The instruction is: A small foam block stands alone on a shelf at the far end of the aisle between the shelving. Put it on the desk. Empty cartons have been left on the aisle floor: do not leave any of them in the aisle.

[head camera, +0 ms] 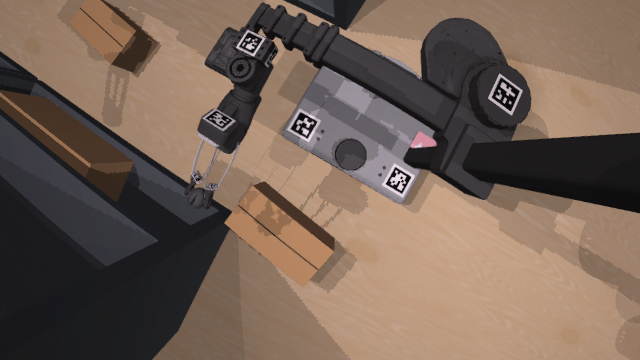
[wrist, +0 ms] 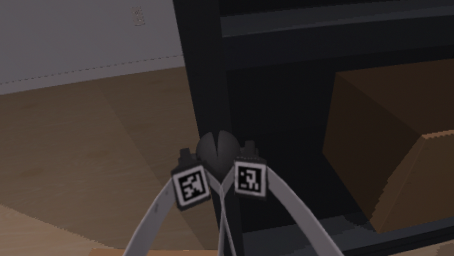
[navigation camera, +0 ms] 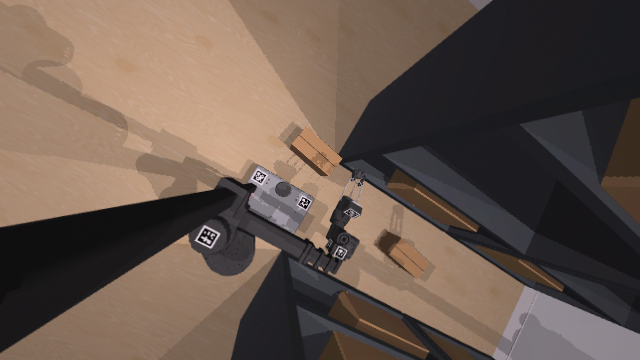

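Where they show: gripper, fingertip midpoint: (head camera: 194, 205) (wrist: 219, 150) (navigation camera: 361, 170); robot's base, origin of the base link: (head camera: 350, 153) (navigation camera: 281, 188).
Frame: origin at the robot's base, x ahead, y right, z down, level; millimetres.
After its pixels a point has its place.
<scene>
My gripper (head camera: 198, 195) @(x 227, y 207, z -466 mm) (navigation camera: 358, 175) @(x 227, y 207, z -466 mm) (wrist: 219, 150) @(x 227, y 207, z -466 mm) is shut with its fingertips together and nothing between them. It hangs above the floor beside the lower edge of a dark shelving unit, near its corner post. One brown carton (head camera: 280, 235) @(x 252, y 48, z -180 mm) (navigation camera: 316, 151) @(x 256, y 45, z -181 mm) lies on the floor by that unit's corner, close to the gripper and in front of my base; its edge shows at the bottom of the wrist view. A second carton (head camera: 102, 30) @(x 30, y 806, z -180 mm) (navigation camera: 410, 257) @(x 32, y 821, z -179 mm) lies farther along the aisle, between the shelving units. The foam block and the desk do not show in these views.
The near shelving unit (head camera: 175, 295) @(x 478, y 187, z -336 mm) (navigation camera: 425, 100) @(x 442, y 187, z -719 mm) (wrist: 205, 100) @(x 304, y 200, z -473 mm) holds a brown box (head camera: 65, 135) @(x 321, y 682, z -288 mm) (navigation camera: 430, 200) @(x 324, y 639, z -344 mm) (wrist: 390, 150) @(x 376, y 529, z -278 mm) on a low shelf. Another shelving unit (navigation camera: 265, 315) @(x -456, y 183, z -399 mm) (head camera: 347, 12) @(x -310, y 184, z -175 mm) stands across the aisle, close to my arm. A pale wall (navigation camera: 590, 325) @(x 226, y 2052, z -394 mm) closes the aisle's far end.
</scene>
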